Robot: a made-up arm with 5 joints.
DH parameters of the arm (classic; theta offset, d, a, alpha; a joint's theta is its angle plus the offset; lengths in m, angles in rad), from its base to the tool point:
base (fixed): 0.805 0 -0.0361 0
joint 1: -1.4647 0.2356 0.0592 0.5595
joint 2: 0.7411 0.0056 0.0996 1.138
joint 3: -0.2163 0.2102 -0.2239 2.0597
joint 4: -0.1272 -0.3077 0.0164 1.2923
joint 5: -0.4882 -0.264 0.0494 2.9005
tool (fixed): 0.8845 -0.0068 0 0
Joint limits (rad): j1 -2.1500..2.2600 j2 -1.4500..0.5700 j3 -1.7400..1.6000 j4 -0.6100..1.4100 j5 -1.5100..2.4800
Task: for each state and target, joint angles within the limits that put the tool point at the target. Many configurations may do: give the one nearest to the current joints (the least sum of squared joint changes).
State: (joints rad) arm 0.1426 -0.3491 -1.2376 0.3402 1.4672
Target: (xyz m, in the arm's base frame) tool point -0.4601 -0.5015 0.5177
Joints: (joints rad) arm -0.3103 -0.6900 -0.7324 0.5876 1.5717
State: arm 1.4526 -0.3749 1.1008 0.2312 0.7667
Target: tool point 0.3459 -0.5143 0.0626
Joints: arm 1.3431 -0.5835 1.2853 0.3227 0.8255
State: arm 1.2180 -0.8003 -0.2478 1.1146 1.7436
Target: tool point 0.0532 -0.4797 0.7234
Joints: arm 1.0922 -1.3948 -0.5416 1.4100 1.8296
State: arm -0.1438 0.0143 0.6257 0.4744 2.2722
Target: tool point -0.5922 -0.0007 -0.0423
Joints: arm -0.7417 -0.5105 1.1091 0.9068 2.3382
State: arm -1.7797 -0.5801 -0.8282 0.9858 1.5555
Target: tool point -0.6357 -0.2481 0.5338
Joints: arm -1.0360 -0.3474 -0.7774 0.5144 1.5581
